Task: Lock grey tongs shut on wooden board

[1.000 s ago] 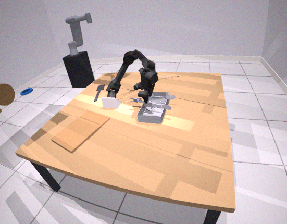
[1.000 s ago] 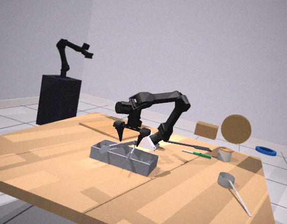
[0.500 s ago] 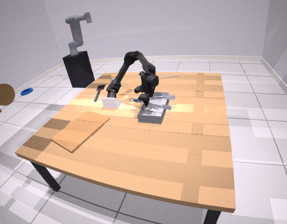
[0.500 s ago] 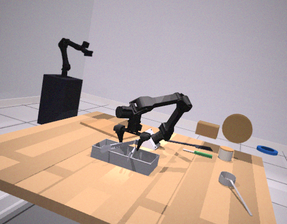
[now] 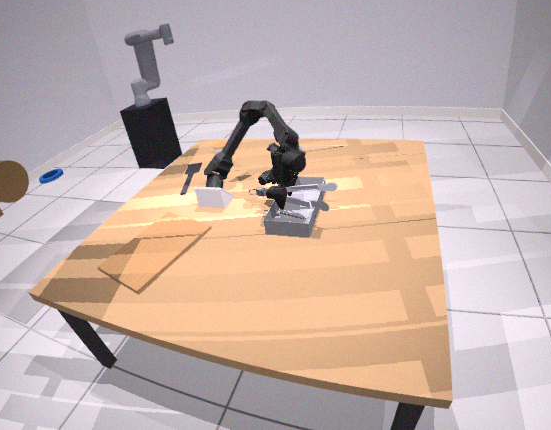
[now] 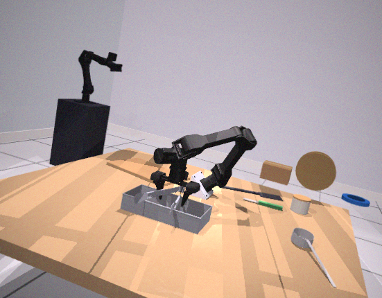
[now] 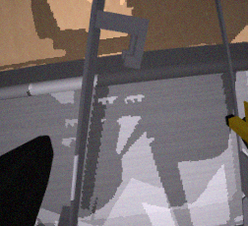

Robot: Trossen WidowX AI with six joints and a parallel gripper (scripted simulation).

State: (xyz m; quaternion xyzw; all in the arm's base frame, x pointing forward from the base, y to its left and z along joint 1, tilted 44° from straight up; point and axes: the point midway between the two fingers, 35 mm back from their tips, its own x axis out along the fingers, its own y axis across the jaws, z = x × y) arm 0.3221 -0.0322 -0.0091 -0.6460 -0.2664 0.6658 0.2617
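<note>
My gripper tip is 4 cm short of the roasting tin. Also, from my gripper tip: black spatula: 57 cm behind, 22 cm to the left, 3 cm below; then green-handled tool: 42 cm behind, 28 cm to the left, 3 cm below; then wooden board: 39 cm behind, 30 cm to the right, 3 cm below.
</note>
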